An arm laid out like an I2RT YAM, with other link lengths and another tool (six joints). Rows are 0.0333 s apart.
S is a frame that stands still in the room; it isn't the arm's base.
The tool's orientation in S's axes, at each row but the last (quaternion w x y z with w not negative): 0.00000, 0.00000, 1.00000, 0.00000; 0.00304, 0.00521, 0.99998, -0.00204; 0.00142, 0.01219, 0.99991, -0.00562; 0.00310, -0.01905, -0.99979, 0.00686; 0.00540, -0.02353, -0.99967, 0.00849; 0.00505, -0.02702, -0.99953, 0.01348
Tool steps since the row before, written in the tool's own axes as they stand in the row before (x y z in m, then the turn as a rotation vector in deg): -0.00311, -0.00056, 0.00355, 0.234, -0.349, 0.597; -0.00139, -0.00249, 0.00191, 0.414, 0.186, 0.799; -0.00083, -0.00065, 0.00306, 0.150, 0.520, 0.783; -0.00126, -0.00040, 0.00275, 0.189, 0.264, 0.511; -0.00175, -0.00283, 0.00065, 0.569, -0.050, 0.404; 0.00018, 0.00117, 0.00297, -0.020, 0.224, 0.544
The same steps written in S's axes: 0.00311, -0.00056, -0.00355, -0.234, -0.349, -0.597; 0.00138, -0.00251, -0.00189, -0.407, 0.187, -0.802; 0.00082, -0.00070, -0.00305, -0.135, 0.515, -0.789; 0.00123, -0.00049, -0.00275, -0.182, 0.264, -0.513; 0.00161, -0.00292, -0.00062, -0.575, -0.030, -0.397; -0.00015, 0.00110, -0.00300, 0.026, 0.208, -0.550
